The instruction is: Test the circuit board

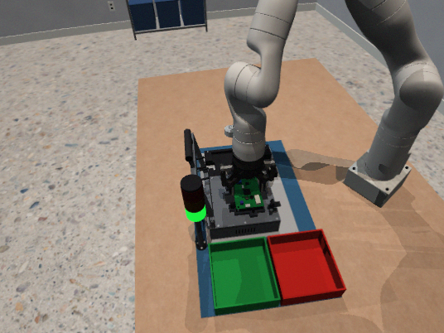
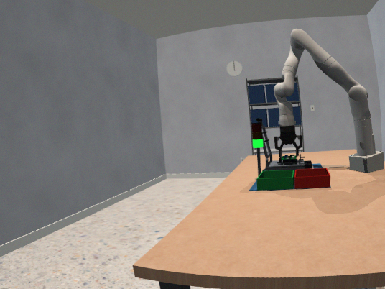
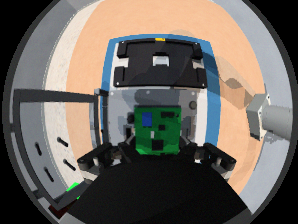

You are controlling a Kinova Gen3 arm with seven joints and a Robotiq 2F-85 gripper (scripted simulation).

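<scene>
Now: the green circuit board 1 cm below my hand. The rest, counted from my hand: red bin (19 cm to the left, 12 cm behind, 8 cm below); green bin (20 cm to the left, 8 cm below, 3 cm ahead); tester lid (12 cm ahead, 9 cm above, 1 cm to the left).
</scene>
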